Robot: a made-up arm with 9 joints. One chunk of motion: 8 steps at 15 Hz.
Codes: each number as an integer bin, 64 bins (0 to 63) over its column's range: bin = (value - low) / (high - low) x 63, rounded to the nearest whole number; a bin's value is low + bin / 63 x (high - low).
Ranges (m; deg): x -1.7..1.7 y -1.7..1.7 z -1.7..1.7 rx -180..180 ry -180..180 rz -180..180
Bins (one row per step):
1: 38 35 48 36 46 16
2: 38 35 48 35 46 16
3: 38 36 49 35 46 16
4: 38 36 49 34 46 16
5: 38 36 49 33 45 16
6: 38 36 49 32 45 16
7: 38 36 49 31 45 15
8: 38 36 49 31 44 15
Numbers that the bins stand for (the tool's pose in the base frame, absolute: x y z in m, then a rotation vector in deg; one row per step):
1: 0.3508 0.1889 0.8905 25.71 82.86 -88.57
2: 0.3508 0.1889 0.8905 20.00 82.86 -88.57
3: 0.3508 0.2429 0.9444 20.00 82.86 -88.57
4: 0.3508 0.2429 0.9444 14.29 82.86 -88.57
5: 0.3508 0.2429 0.9444 8.57 77.14 -88.57
6: 0.3508 0.2429 0.9444 2.86 77.14 -88.57
7: 0.3508 0.2429 0.9444 -2.86 77.14 -94.29
8: 0.3508 0.2429 0.9444 -2.86 71.43 -94.29

